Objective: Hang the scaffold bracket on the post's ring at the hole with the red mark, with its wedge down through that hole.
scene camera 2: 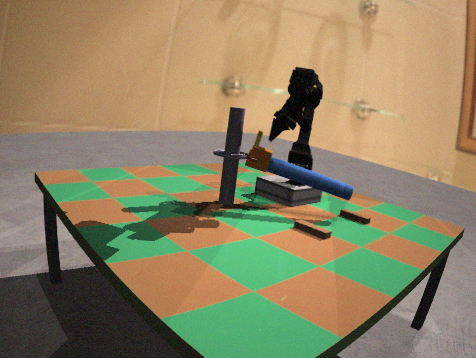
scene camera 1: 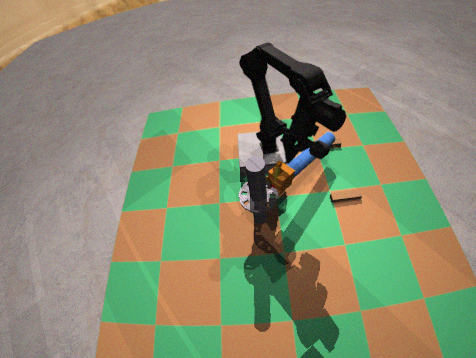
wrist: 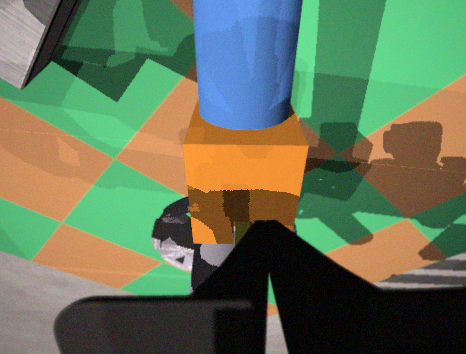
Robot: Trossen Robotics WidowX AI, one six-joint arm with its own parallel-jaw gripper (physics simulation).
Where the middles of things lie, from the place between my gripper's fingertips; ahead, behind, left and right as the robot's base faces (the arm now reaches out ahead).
Scene:
I see my gripper 70 mm past the scaffold bracket [scene camera 2: 264, 162], 90 mm to the right of it and 70 mm above it. Round my hand: grey post [scene camera 2: 236, 116] 50 mm ahead, 110 mm to the right, 70 mm below.

